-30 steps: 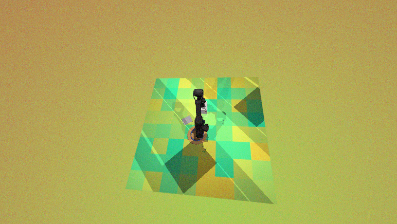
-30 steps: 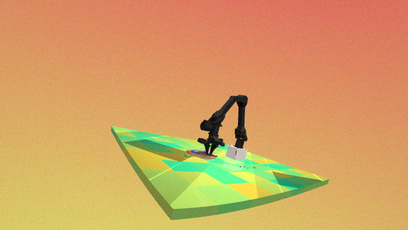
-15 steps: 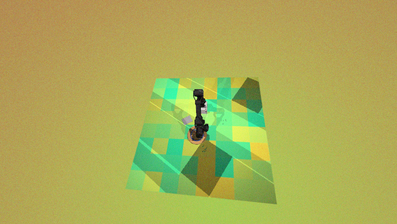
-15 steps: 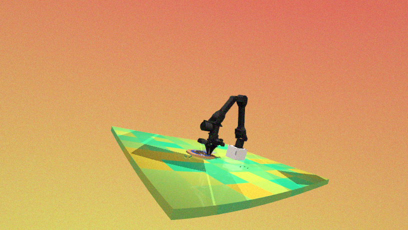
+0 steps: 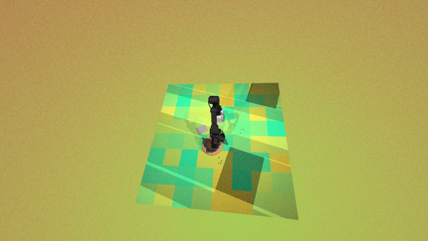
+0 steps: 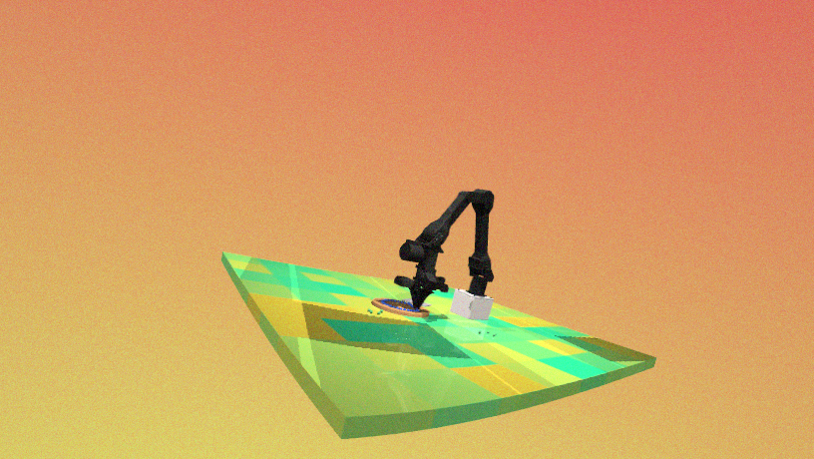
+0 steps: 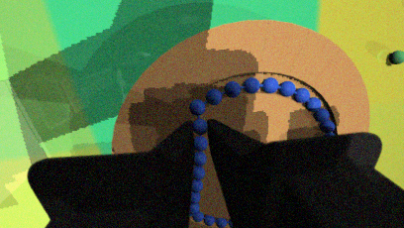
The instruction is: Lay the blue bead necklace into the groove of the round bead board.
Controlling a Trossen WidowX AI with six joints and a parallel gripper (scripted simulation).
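Now: gripper tip 5 cm to the left of the round bead board, 3 cm short of it and 1 cm above it. Also, from my gripper tip: flat grey piece (15 cm to the right, 15 cm behind, 1 cm below).
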